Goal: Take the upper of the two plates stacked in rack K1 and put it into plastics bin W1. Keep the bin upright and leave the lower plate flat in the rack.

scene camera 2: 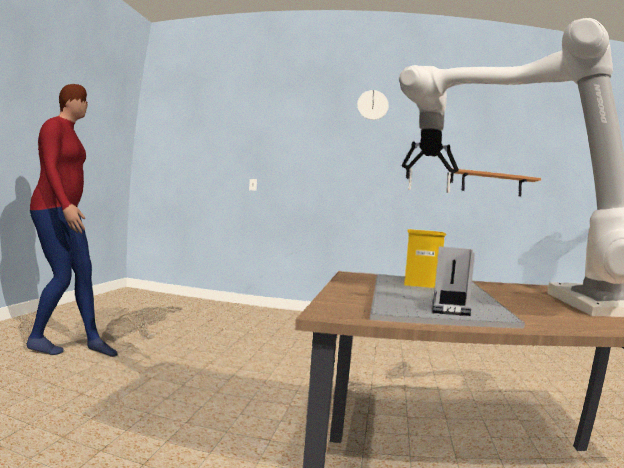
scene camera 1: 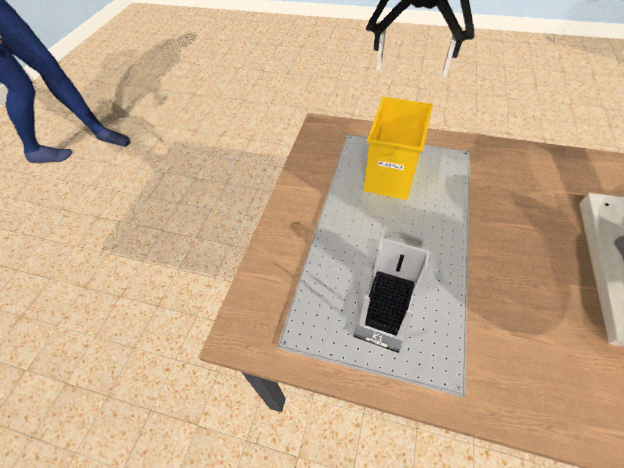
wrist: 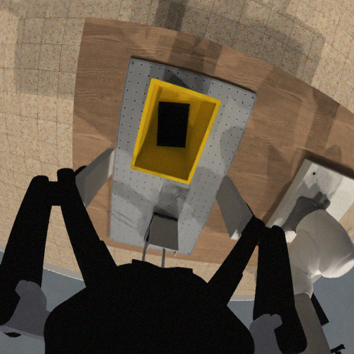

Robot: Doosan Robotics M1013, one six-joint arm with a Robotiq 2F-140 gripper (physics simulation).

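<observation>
The yellow plastics bin W1 stands upright at the far end of the grey perforated board. A black plate lies inside it, low down, seen in the wrist view. Rack K1 stands at the near end of the board. A black plate lies flat in the rack. In the wrist view the rack's inside is hidden. My gripper is wide open and empty, high above the bin.
The perforated board lies on the wooden table. The arm's white base plate is at the table's right. A person in red and blue stands on the floor, left of the table.
</observation>
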